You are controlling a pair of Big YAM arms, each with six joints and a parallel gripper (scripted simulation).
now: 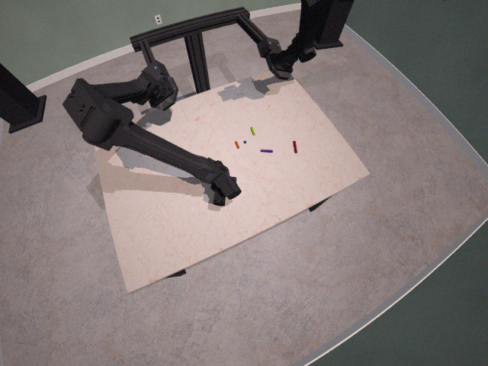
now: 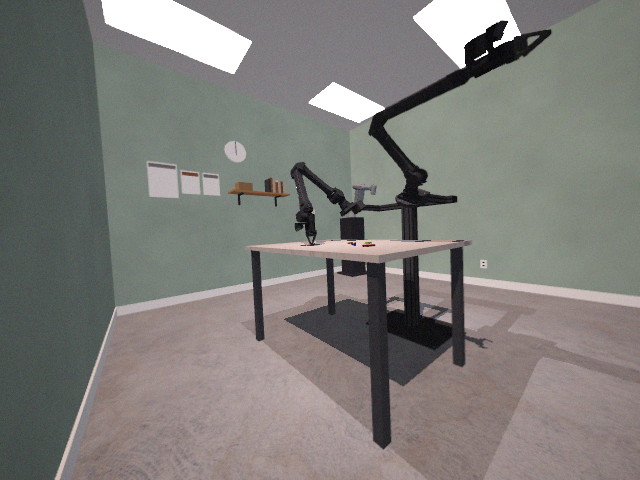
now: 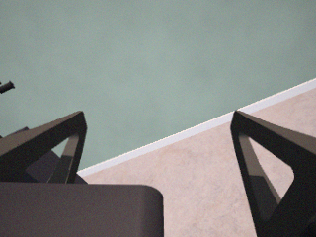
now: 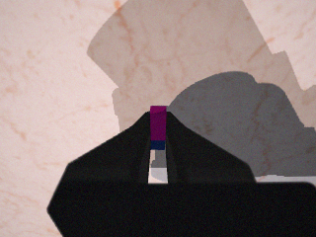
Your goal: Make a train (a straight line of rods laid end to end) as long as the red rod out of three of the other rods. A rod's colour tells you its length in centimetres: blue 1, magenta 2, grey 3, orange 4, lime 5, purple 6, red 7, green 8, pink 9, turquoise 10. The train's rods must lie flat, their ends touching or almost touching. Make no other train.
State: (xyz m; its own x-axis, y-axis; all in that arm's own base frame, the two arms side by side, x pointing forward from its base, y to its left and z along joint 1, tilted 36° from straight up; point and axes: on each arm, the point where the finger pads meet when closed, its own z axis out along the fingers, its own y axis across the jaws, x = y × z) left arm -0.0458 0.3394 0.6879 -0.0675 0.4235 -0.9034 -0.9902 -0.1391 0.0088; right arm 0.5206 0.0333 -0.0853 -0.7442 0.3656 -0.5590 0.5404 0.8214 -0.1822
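My right hand is right at the magenta rod. From my right hand the other things lie so: purple rod: 26 cm to the left, 14 cm behind; orange rod: 22 cm behind, 13 cm to the left; lime rod: 28 cm behind, 24 cm to the left.
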